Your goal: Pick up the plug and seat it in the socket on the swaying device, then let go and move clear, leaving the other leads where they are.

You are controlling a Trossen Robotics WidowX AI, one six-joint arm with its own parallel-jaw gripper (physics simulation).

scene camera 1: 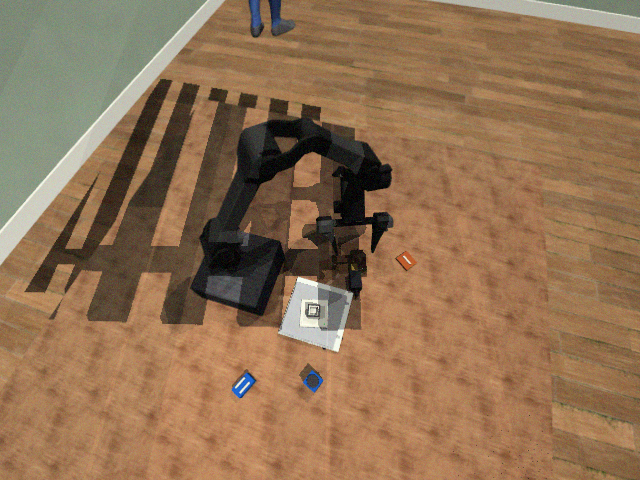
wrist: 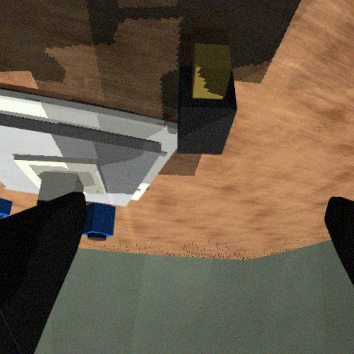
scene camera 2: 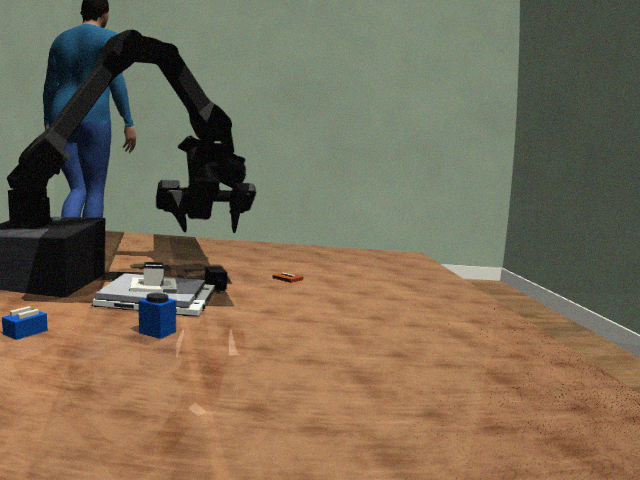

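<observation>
The plug, a black block with a yellow end (scene camera 1: 355, 281) (scene camera 2: 216, 277) (wrist: 206, 127), rests on the table close beside a corner of the device; whether they touch is unclear. The device (scene camera 1: 289, 320) (scene camera 2: 111, 289) (wrist: 120, 167) is a flat grey and white slab. Its socket, a small upright grey square housing (scene camera 1: 313, 310) (scene camera 2: 153, 275) (wrist: 60, 186), stands on a cream plate at its middle. My gripper (scene camera 1: 354, 251) (scene camera 2: 209, 231) (wrist: 209, 207) is wide open and empty, above the plug and clear of it. In the wrist view one finger partly covers the socket housing.
A blue block with two white strips (scene camera 1: 243, 384) (scene camera 2: 24, 324) and a blue block with a round black top (scene camera 1: 312, 380) (scene camera 2: 157, 316) (wrist: 101, 219) stand on the device's far side from the arm. A flat orange piece (scene camera 1: 405, 260) (scene camera 2: 287, 277) lies beyond the plug.
</observation>
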